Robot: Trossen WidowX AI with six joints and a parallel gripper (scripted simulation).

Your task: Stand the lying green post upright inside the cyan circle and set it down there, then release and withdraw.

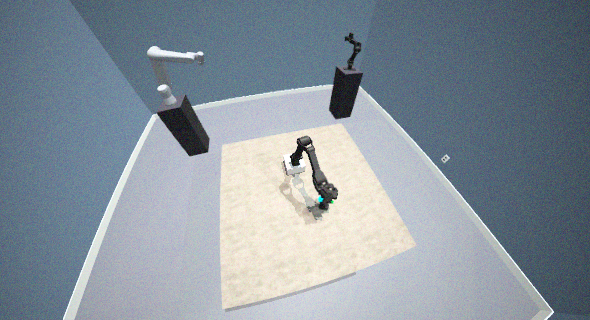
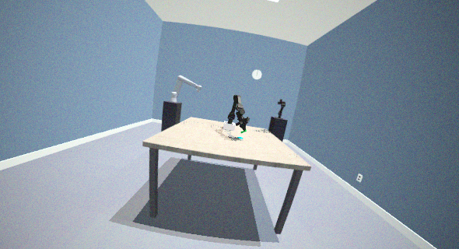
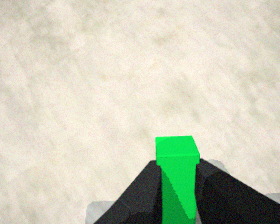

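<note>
My gripper tip is 70 mm past the cyan patch, 30 mm to the left of it and 100 mm above it. From my gripper tip the other things lie so: green post: 10 mm behind, 10 mm to the right, 10 mm below.
</note>
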